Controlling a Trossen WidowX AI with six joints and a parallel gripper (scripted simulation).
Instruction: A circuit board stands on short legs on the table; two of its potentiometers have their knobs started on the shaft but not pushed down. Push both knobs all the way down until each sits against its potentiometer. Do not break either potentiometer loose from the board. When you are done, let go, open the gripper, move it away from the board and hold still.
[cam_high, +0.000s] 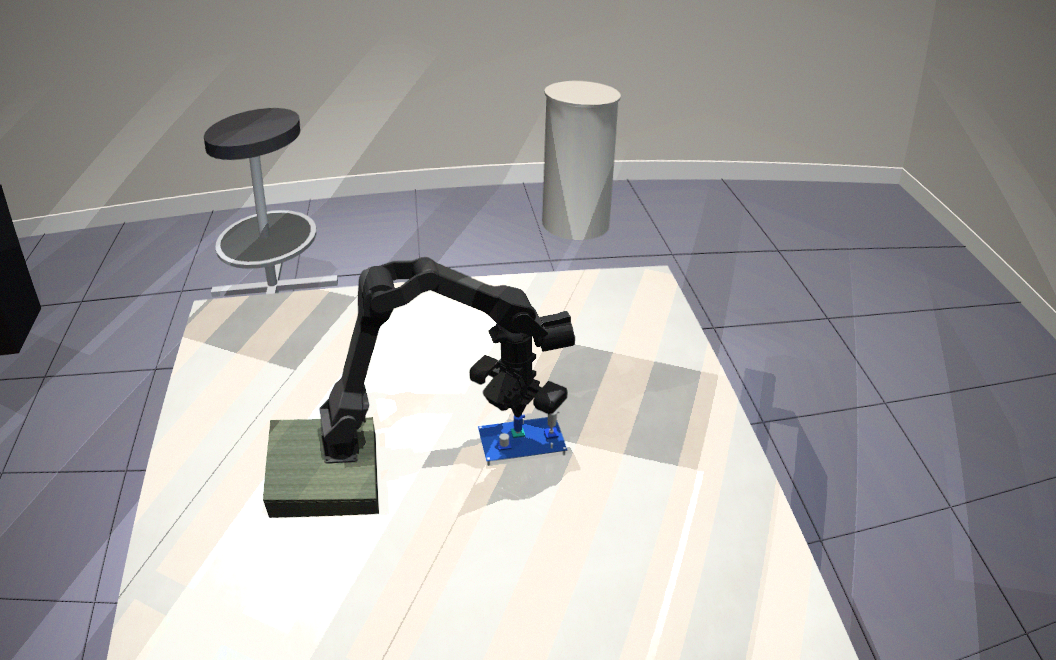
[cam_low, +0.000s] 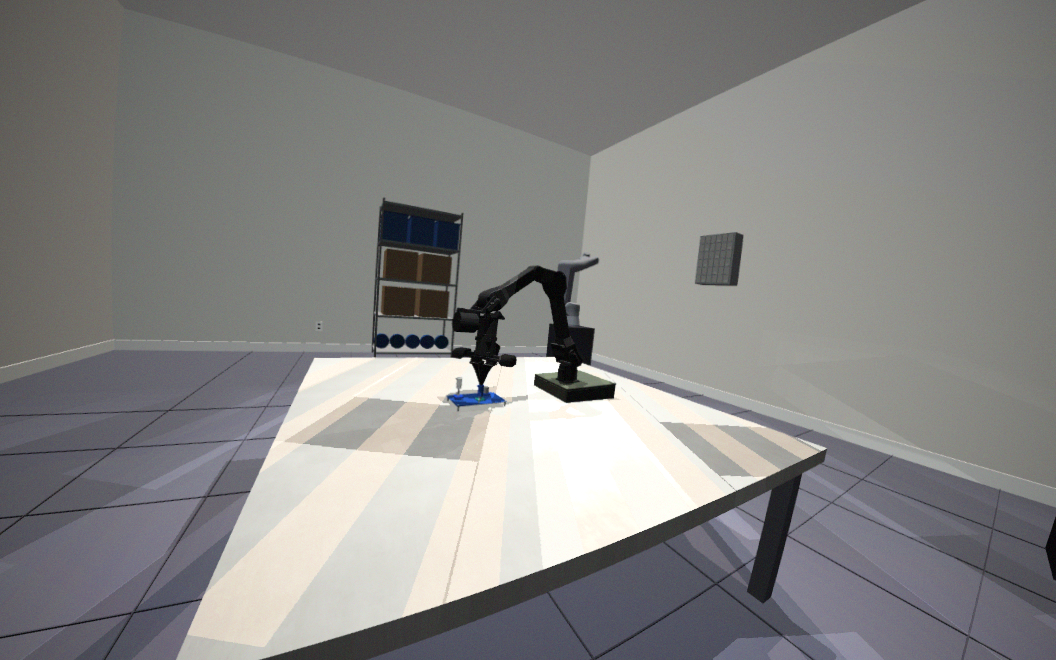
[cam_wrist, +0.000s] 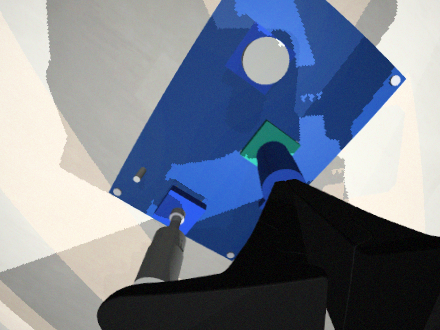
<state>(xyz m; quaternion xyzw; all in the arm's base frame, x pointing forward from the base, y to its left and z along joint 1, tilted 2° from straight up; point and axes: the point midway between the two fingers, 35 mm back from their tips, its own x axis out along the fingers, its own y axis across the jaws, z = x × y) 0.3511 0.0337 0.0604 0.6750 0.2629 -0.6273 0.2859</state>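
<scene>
My gripper tip is 1 cm above the dark blue knob. Round my gripper tip: grey knob (6 cm ahead, 2 cm to the right, 1 cm above).
</scene>
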